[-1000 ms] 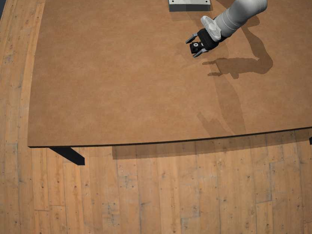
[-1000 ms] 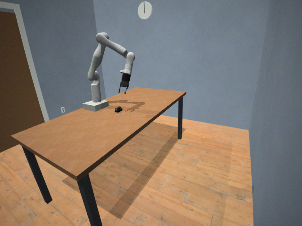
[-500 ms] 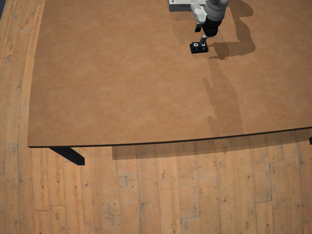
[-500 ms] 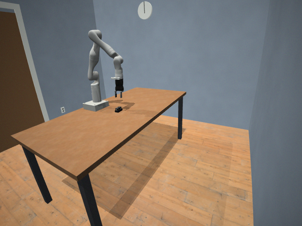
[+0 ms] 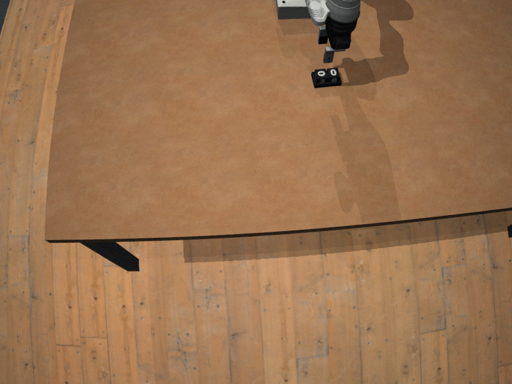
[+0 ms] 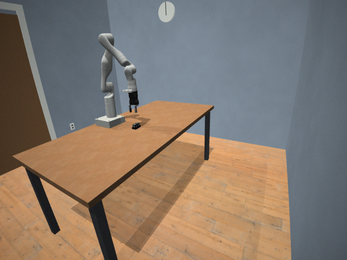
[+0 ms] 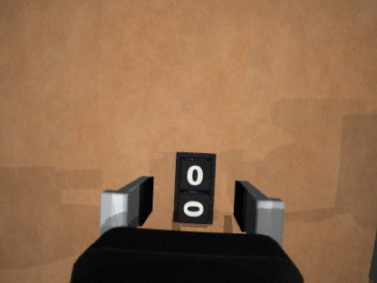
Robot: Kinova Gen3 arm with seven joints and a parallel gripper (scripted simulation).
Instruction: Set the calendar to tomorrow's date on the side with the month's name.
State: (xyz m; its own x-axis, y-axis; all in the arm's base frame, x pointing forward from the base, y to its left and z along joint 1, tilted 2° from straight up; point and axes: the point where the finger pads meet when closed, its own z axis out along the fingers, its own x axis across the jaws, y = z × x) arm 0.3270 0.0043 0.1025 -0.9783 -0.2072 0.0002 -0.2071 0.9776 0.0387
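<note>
My hand is 1 cm to the right of the black tray and 16 cm above it.
</note>
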